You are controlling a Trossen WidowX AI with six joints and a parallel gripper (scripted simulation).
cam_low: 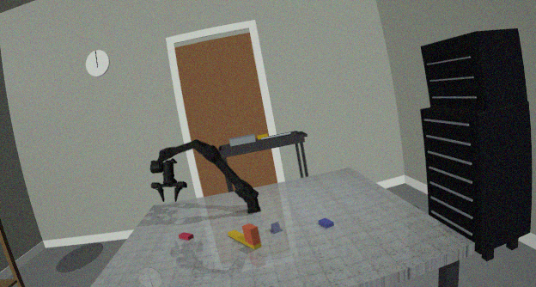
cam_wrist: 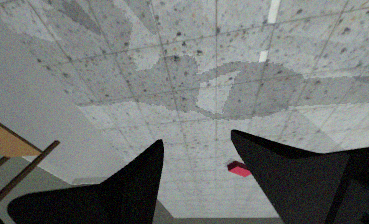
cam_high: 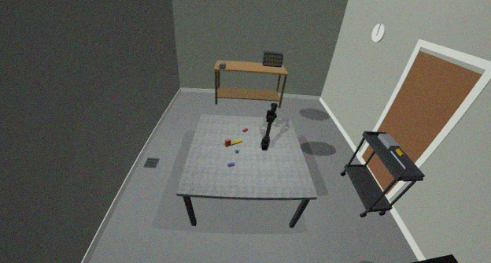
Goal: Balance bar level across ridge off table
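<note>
My gripper tip is now 27 cm short of the small red block, 11 cm to the right of it and 10 cm above it. Round my gripper tip: small blue block: 43 cm ahead, 70 cm to the left, 10 cm below.
</note>
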